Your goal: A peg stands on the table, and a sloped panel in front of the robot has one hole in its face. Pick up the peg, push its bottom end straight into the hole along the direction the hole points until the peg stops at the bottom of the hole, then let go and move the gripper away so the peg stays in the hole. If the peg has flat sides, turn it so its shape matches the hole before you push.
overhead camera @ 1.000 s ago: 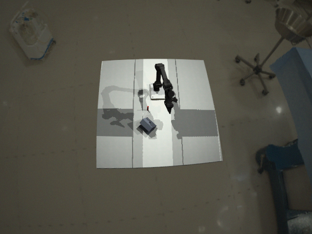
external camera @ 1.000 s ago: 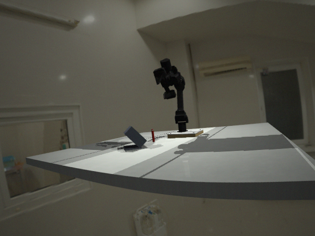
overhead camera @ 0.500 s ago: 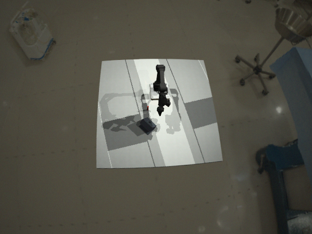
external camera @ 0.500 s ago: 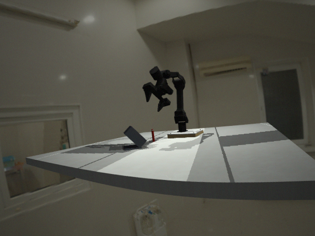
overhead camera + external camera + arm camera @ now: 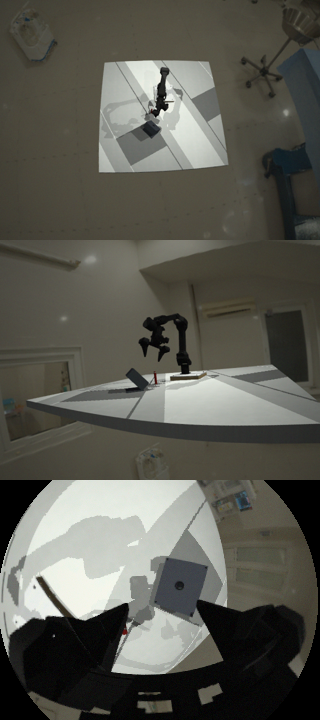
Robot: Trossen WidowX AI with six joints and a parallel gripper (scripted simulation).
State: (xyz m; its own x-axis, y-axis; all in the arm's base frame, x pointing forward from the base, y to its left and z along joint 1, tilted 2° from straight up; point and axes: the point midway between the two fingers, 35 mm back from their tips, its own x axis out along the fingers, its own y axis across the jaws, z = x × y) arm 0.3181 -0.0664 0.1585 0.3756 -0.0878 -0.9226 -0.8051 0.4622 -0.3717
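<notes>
The red peg is 9 cm behind my gripper tip, 4 cm to the right of it and 10 cm below it. Round my gripper tip: sloped panel (9 cm ahead, 5 cm to the right, 10 cm below).
</notes>
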